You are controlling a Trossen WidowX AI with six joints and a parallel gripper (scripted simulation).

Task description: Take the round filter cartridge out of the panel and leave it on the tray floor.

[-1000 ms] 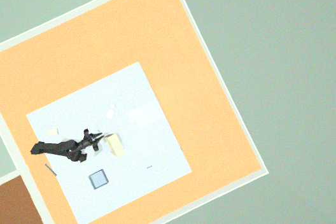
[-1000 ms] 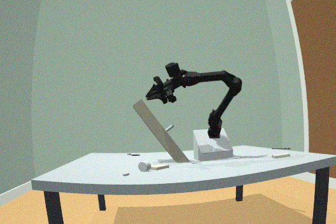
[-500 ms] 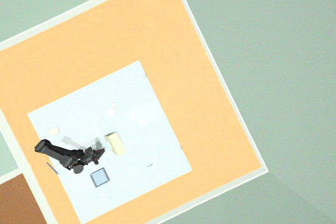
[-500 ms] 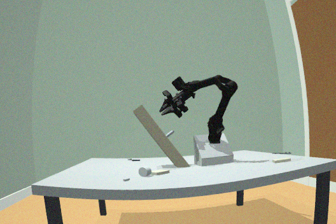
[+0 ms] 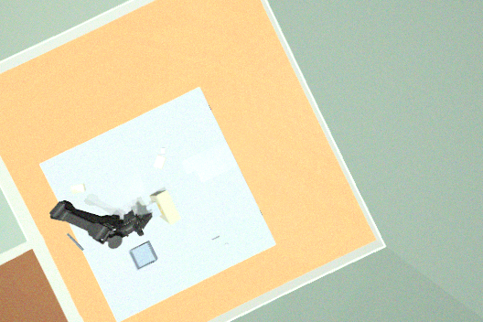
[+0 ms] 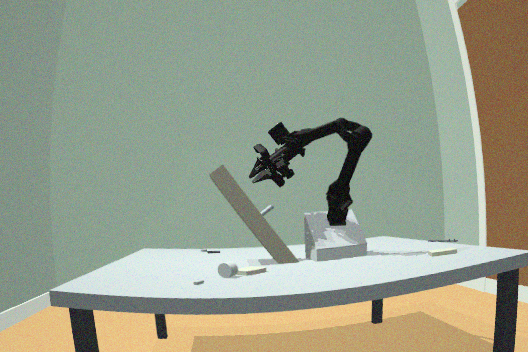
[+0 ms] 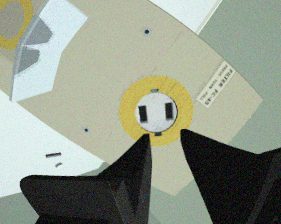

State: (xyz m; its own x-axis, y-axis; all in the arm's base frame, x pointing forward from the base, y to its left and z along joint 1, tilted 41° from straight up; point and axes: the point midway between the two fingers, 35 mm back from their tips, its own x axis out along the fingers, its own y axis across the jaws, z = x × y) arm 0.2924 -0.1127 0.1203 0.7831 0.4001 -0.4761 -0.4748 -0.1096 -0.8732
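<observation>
Right now the round white filter cartridge is 5 cm ahead of my gripper tip and 4 cm below it. Also, from my gripper tip: grey square tray: 37 cm behind, 29 cm below, 28 cm to the right; then beige service panel: 11 cm below, 1 cm ahead.
</observation>
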